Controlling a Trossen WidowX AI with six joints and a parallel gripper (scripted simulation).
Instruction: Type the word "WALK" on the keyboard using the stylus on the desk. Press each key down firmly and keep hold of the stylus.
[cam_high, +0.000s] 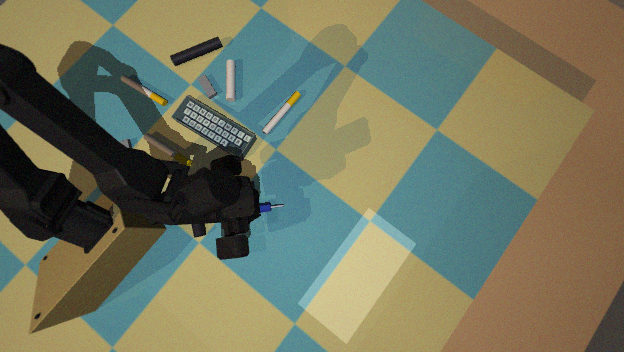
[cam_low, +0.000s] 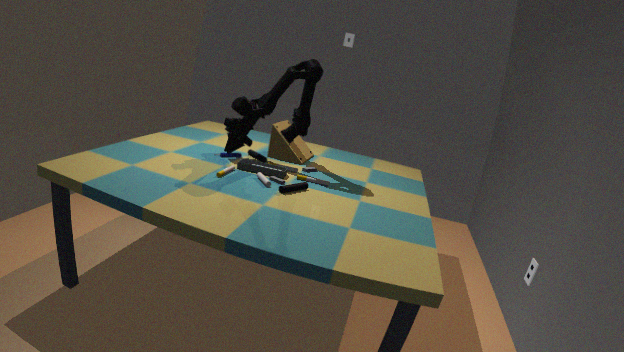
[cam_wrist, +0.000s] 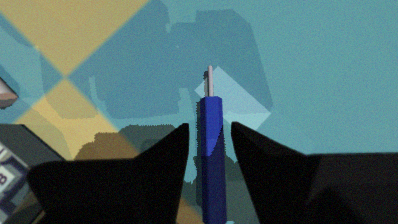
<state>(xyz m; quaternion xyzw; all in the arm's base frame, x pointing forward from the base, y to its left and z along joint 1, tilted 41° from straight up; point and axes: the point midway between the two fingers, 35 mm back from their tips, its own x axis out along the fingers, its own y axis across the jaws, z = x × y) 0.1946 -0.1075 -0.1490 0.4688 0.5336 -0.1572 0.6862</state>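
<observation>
Right now my gripper tip is 1 cm to the left of the stylus, 1 cm short of it and 1 cm above it. Also, from my gripper tip: small grey block (34 cm to the left, 9 cm behind, 1 cm below); white cylinder (24 cm to the left, 19 cm ahead, 1 cm below).
</observation>
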